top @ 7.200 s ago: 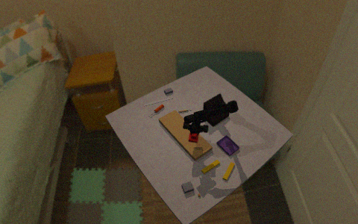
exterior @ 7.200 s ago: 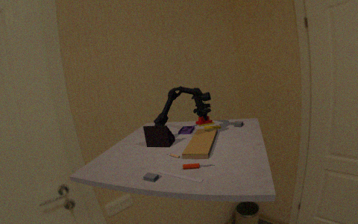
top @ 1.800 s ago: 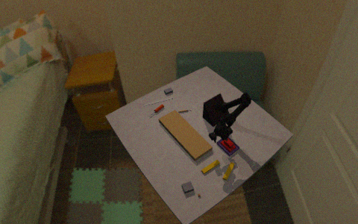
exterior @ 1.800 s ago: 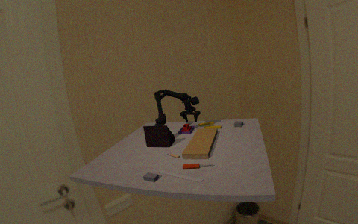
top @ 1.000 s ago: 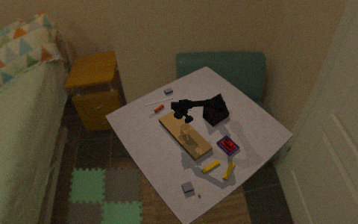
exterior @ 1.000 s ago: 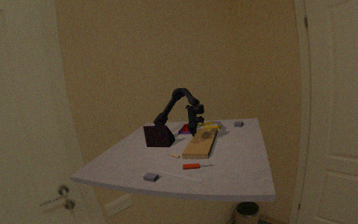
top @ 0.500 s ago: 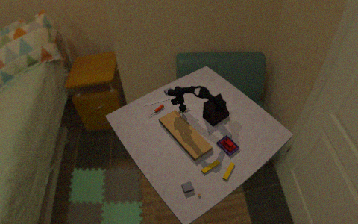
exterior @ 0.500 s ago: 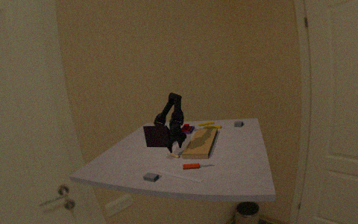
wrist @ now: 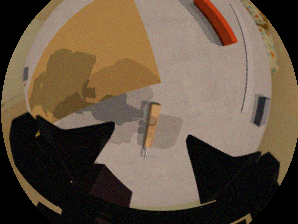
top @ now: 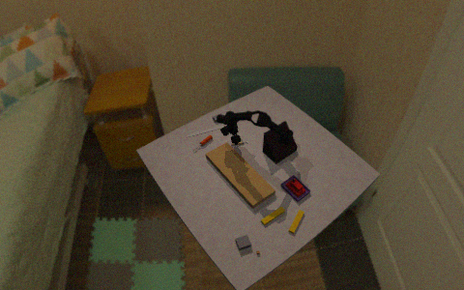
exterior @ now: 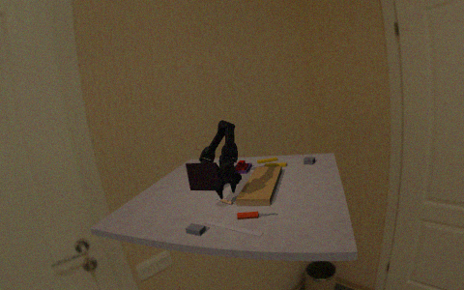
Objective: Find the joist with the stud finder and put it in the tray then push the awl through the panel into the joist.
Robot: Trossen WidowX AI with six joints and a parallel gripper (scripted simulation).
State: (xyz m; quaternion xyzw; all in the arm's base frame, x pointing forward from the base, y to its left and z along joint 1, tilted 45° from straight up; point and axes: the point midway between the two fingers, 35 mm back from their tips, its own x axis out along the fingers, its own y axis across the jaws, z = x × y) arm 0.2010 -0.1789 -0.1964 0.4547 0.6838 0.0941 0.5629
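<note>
Right now my gripper tip is 4 cm past the awl, 3 cm to the right of it and 4 cm above it. From my gripper tip the other things lie so: orange-handled tool: 19 cm ahead, 16 cm to the right, 3 cm below; then red stud finder: 1 cm behind, 54 cm to the left; then thin white strip: 7 cm ahead, 26 cm to the right, 5 cm below.
</note>
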